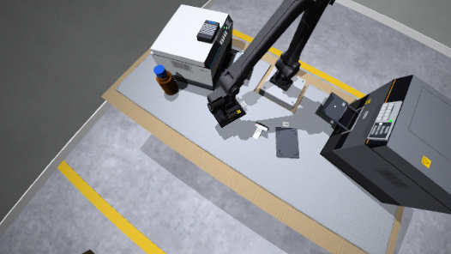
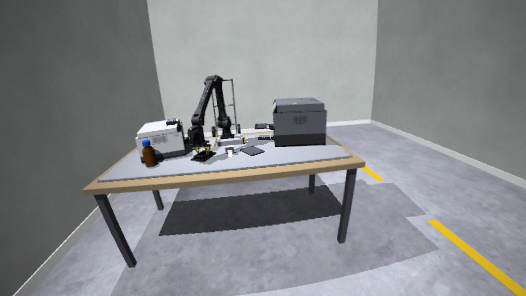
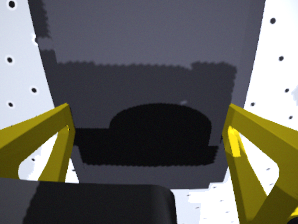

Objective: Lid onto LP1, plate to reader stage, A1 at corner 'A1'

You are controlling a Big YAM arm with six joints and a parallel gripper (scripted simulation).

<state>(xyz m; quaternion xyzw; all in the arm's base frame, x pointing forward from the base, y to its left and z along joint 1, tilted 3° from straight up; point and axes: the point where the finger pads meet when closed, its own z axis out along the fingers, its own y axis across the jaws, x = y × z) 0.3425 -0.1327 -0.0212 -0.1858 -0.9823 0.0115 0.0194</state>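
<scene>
The glossy lid lies right at my hand. Also, from my hand: white well plate (260 mm behind, 110 mm to the right, 60 mm above); black bench pad (20 mm below); brown capped bottle (100 mm ahead, 370 mm to the right, 80 mm above).
</scene>
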